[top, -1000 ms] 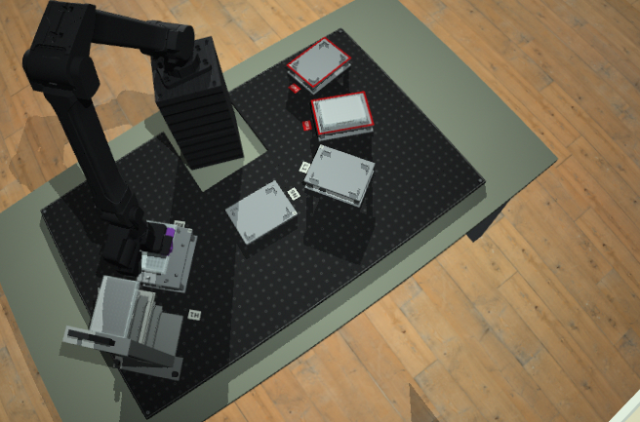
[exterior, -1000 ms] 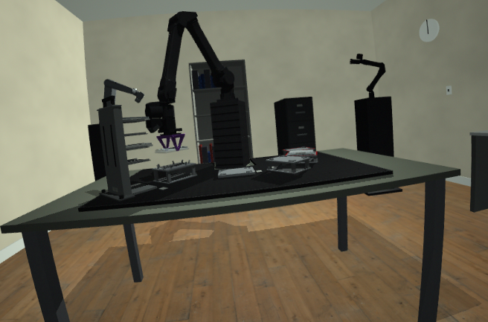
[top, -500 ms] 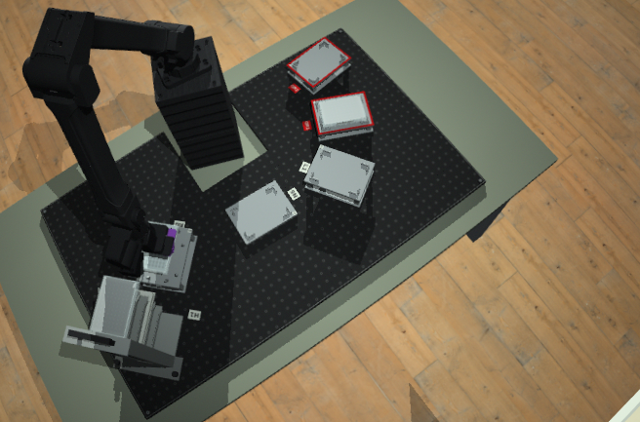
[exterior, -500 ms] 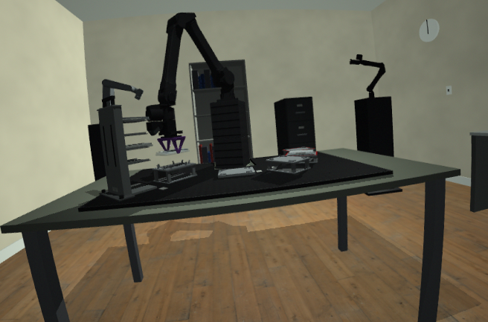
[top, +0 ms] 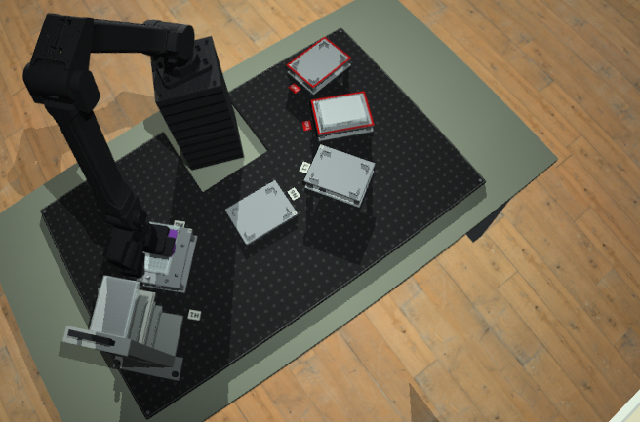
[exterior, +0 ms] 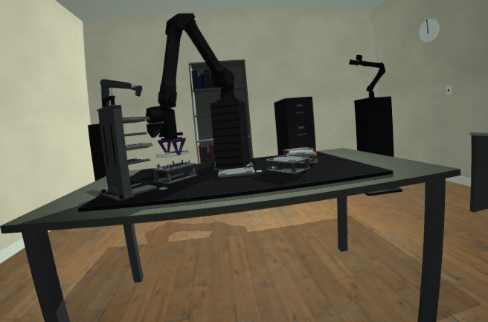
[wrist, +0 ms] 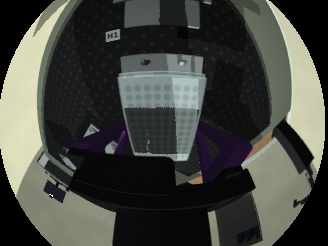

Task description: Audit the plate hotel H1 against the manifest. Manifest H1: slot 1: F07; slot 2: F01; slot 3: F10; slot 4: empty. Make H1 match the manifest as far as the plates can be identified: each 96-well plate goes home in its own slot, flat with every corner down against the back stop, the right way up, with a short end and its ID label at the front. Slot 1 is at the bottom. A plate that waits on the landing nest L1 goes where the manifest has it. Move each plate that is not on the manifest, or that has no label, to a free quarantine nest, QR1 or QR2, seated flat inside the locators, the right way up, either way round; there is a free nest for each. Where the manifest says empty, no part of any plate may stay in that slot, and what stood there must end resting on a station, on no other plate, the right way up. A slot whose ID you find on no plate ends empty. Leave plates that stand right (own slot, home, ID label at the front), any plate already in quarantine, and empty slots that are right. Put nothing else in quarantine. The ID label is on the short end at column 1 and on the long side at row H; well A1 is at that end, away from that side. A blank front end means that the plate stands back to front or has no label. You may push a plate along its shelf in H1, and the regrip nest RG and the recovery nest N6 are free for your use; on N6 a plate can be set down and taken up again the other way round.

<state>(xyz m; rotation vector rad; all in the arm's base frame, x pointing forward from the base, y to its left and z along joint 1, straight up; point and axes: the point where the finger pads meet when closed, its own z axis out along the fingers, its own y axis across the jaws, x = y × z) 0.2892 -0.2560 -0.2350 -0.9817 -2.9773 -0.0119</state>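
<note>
Right now the regrip nest RG is 6 cm below my hand. Round my hand: plate hotel H1: 21 cm ahead, 16 cm to the right, 4 cm above; then recovery nest N6: 1 cm behind, 28 cm to the left, 11 cm below; then grey 96-well plate: 15 cm ahead, 11 cm to the right, 16 cm above.
</note>
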